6 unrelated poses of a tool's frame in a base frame.
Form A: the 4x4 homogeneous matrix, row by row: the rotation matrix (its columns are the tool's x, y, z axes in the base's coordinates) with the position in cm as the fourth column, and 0 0 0 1 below. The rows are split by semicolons.
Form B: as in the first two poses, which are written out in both.
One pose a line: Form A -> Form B
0.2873 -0.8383 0.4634 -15.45; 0.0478 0.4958 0.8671 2.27; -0.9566 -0.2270 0.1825 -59.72; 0 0 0 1 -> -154.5 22.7 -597.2 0.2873 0.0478 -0.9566 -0.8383 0.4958 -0.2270
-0.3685 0.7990 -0.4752 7.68; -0.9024 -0.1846 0.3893 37.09; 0.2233 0.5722 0.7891 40.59; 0 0 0 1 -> 76.8 370.9 405.9 -0.3685 -0.9024 0.2233 0.7990 -0.1846 0.5722
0.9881 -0.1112 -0.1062 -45.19; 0.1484 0.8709 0.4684 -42.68; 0.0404 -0.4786 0.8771 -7.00; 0 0 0 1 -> -451.9 -426.8 -70.0 0.9881 0.1484 0.0404 -0.1112 0.8709 -0.4786
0.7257 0.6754 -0.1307 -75.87; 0.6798 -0.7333 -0.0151 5.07; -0.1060 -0.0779 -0.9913 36.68; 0 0 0 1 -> -758.7 50.7 366.8 0.7257 0.6798 -0.1060 0.6754 -0.7333 -0.0779
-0.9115 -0.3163 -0.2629 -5.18; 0.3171 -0.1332 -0.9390 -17.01; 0.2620 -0.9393 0.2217 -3.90; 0 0 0 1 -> -51.8 -170.1 -39.0 -0.9115 0.3171 0.2620 -0.3163 -0.1332 -0.9393
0.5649 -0.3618 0.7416 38.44; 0.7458 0.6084 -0.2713 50.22; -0.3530 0.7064 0.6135 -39.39; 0 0 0 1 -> 384.4 502.2 -393.9 0.5649 0.7458 -0.3530 -0.3618 0.6084 0.7064
